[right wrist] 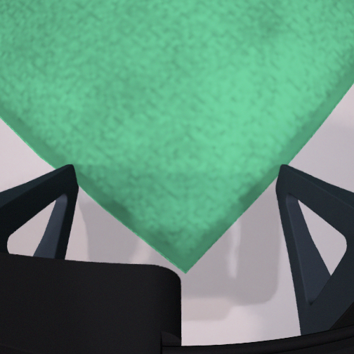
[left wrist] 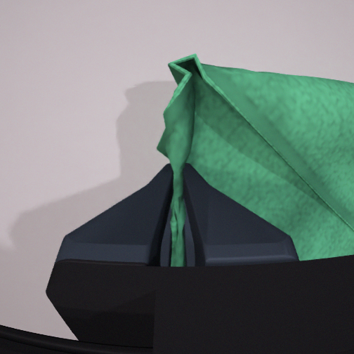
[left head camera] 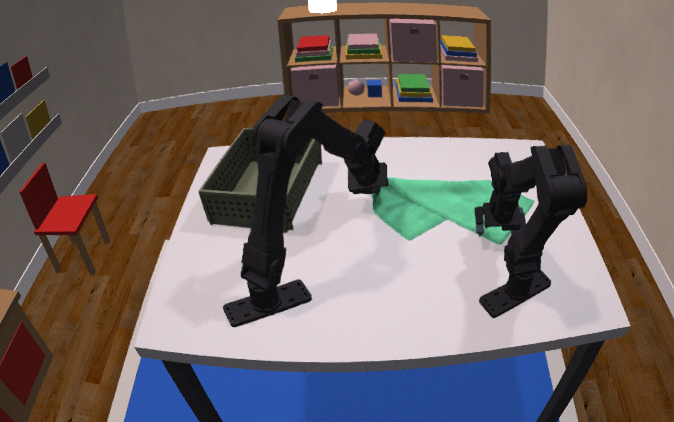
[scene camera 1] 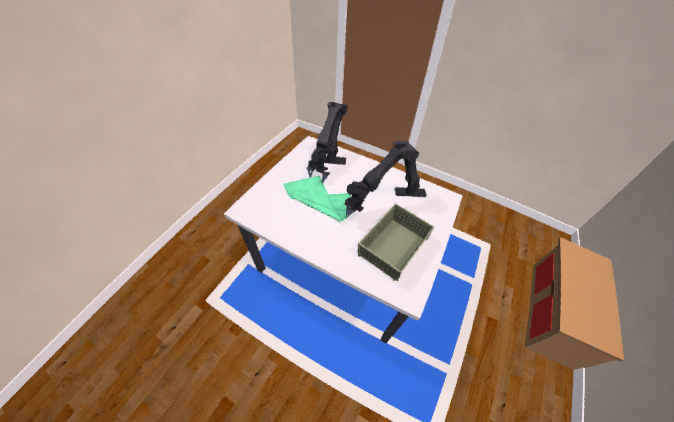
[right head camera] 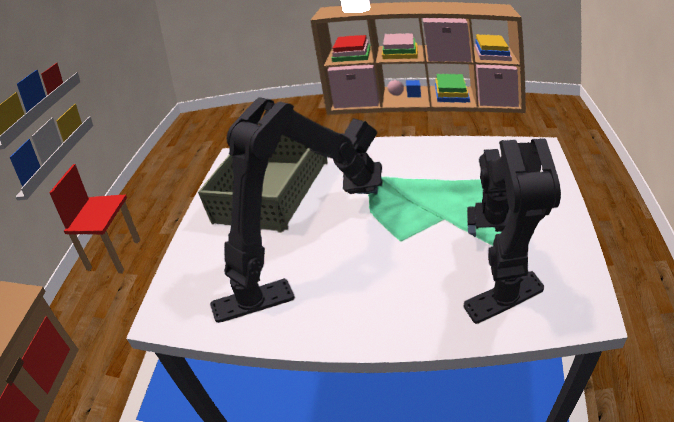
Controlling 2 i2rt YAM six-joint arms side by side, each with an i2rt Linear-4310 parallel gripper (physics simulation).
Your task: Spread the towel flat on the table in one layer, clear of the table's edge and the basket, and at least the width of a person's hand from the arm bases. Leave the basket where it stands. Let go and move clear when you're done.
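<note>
A green towel (left head camera: 430, 200) (right head camera: 425, 200) (scene camera 1: 312, 192) (left wrist: 295, 130) (right wrist: 185, 100) lies partly folded over itself on the table, with a diagonal fold edge across it and two corners toward the arm bases. My left gripper (left wrist: 178, 175) is shut on a bunched corner of the towel, just above the table; its fingers are mostly hidden in the head views. My right gripper (right wrist: 176, 175) (scene camera 1: 318, 175) is open over the towel's near right corner, which shows between its spread fingers. A dark green basket (left head camera: 232, 207) (right head camera: 240, 210) (scene camera 1: 380, 262) stands apart from the towel.
The basket stands at the left of the white table (left head camera: 375, 330) (right head camera: 375, 330) (scene camera 1: 280, 225) in the head views, behind the left arm. The two arm bases (left head camera: 295, 295) (right head camera: 280, 292) stand near the front. A shelf unit (left head camera: 385, 10) (right head camera: 420, 9) stands beyond the table.
</note>
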